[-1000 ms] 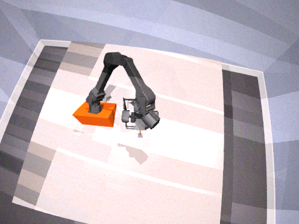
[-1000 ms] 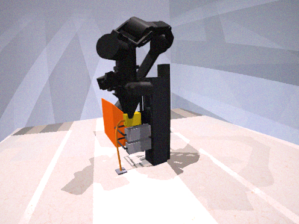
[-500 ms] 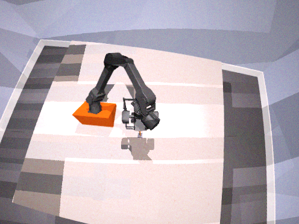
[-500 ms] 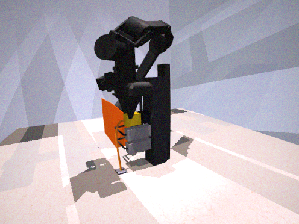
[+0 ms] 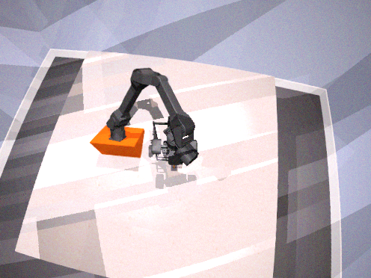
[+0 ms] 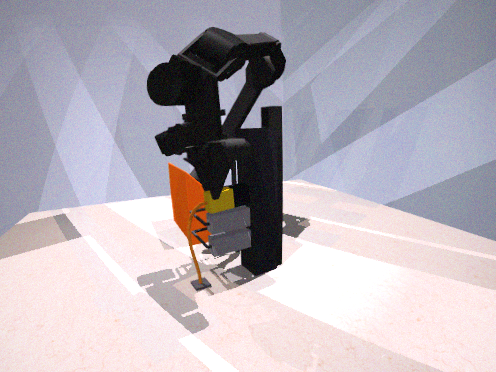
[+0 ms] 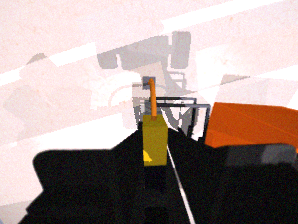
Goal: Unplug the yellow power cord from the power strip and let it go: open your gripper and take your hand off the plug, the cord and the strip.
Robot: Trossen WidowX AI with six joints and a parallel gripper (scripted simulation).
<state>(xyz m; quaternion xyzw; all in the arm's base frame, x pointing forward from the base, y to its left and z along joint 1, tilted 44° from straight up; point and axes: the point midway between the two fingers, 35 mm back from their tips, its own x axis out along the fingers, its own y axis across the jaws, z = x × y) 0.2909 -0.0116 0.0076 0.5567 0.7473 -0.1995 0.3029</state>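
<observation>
Now: the yellow plug 30 mm to the left of my gripper tip and 10 mm behind it. From my gripper tip the other things lie so: dark anchor 160 mm below, 40 mm to the right, 10 mm ahead.
</observation>
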